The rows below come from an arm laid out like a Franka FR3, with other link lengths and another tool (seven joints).
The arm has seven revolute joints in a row. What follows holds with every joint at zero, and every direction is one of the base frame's.
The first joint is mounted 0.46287 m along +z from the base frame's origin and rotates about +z.
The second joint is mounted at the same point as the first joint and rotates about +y.
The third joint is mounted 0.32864 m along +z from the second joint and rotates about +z.
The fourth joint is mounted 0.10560 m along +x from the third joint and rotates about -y.
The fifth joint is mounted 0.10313 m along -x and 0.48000 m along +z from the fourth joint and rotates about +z.
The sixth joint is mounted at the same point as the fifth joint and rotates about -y.
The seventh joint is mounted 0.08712 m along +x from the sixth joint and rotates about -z.
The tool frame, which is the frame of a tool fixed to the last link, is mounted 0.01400 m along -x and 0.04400 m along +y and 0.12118 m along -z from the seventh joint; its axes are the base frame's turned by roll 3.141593, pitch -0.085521 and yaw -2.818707 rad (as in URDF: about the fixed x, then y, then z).
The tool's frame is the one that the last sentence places.
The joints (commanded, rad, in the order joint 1, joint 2, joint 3, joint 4, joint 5, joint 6, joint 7), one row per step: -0.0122 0.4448 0.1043 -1.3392 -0.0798 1.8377 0.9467; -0.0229 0.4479 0.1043 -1.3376 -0.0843 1.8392 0.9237; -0.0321 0.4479 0.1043 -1.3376 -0.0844 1.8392 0.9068; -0.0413 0.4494 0.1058 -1.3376 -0.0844 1.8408 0.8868; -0.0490 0.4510 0.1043 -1.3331 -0.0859 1.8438 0.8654; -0.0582 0.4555 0.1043 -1.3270 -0.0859 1.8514 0.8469; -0.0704 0.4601 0.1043 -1.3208 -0.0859 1.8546 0.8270; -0.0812 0.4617 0.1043 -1.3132 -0.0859 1.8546 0.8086; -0.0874 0.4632 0.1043 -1.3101 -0.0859 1.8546 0.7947; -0.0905 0.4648 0.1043 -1.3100 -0.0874 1.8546 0.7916; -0.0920 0.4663 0.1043 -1.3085 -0.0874 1.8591 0.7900; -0.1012 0.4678 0.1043 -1.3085 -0.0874 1.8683 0.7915; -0.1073 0.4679 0.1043 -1.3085 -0.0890 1.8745 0.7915; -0.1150 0.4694 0.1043 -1.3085 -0.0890 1.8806 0.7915; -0.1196 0.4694 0.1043 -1.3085 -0.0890 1.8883 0.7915; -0.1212 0.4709 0.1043 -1.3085 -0.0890 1.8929 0.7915
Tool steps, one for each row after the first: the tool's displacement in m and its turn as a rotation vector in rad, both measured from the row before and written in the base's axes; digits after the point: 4 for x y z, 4 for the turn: 0.0008 -0.0089 -0.0017 -0.0054 0.0003 0.0132; 0.0001 -0.0074 -0.0001 -0.0011 0.0005 0.0077; 0.0002 -0.0062 -0.0011 -0.0003 0.0005 0.0122; 0.0008 -0.0073 0.0016 -0.0029 -0.0052 0.0125; 0.0020 -0.0075 0.0008 -0.0003 -0.0085 0.0093; 0.0015 -0.0101 0.0002 -0.0009 -0.0041 0.0075; 0.0008 -0.0090 0.0032 -0.0012 -0.0054 0.0072; 0.0002 -0.0051 0.0006 -0.0010 -0.0011 0.0075; 0.0002 -0.0027 -0.0014 -0.0016 0.0016 0.0003; 0.0009 -0.0013 0.0002 0.0001 -0.0044 0.0002; 0.0015 -0.0078 -0.0002 0.0004 -0.0078 -0.0103; 0.0008 -0.0053 0.0006 -0.0015 -0.0061 -0.0055; 0.0010 -0.0066 -0.0005 0.0002 -0.0046 -0.0075; 0.0009 -0.0039 0.0009 0.0000 -0.0077 -0.0043; 0.0007 -0.0014 -0.0007 0.0001 -0.0031 -0.0014
